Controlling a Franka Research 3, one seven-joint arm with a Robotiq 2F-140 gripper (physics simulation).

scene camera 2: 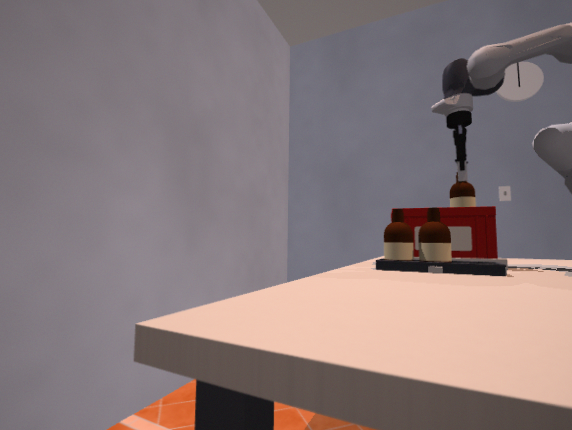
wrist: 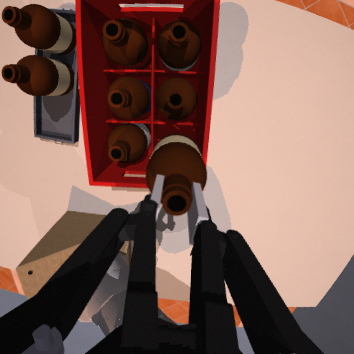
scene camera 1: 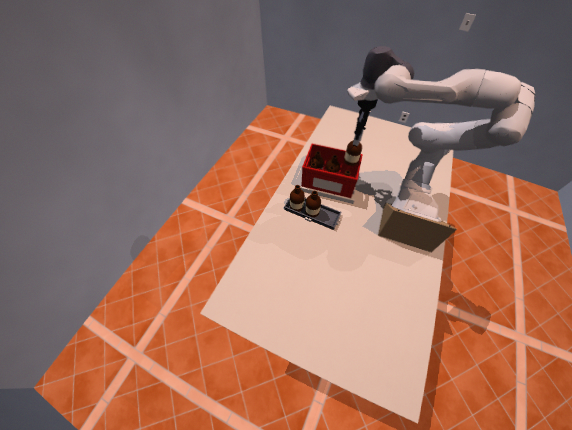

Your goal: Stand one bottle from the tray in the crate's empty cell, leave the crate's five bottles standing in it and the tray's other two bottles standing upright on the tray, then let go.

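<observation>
My gripper [scene camera 1: 356, 141] [scene camera 2: 462, 175] [wrist: 175, 189] is shut on the neck of a brown bottle [scene camera 1: 353, 156] [scene camera 2: 462, 192] [wrist: 176, 165], held about upright over the crate's corner cell at the lower right of the wrist view. Its lower end is hidden behind the crate's rim in scene camera 2. The red crate [scene camera 1: 310, 176] [scene camera 2: 485, 235] [wrist: 86, 125] holds five bottles, standing in the other cells. Two bottles, one [scene camera 1: 297, 198] [scene camera 2: 398, 237] [wrist: 42, 30] at the far end and another [scene camera 1: 313, 204] [scene camera 2: 435, 237] [wrist: 42, 75] beside it, stand upright on the dark tray [scene camera 1: 327, 220] [scene camera 2: 480, 269] [wrist: 37, 120].
The tray lies close to the crate's labelled long side. A brown box-like block [scene camera 1: 415, 227] [wrist: 60, 240] stands by the arm's base. The white arm [scene camera 1: 450, 90] reaches over the table [scene camera 1: 340, 310] [scene camera 2: 300, 325] from the right in scene camera 1.
</observation>
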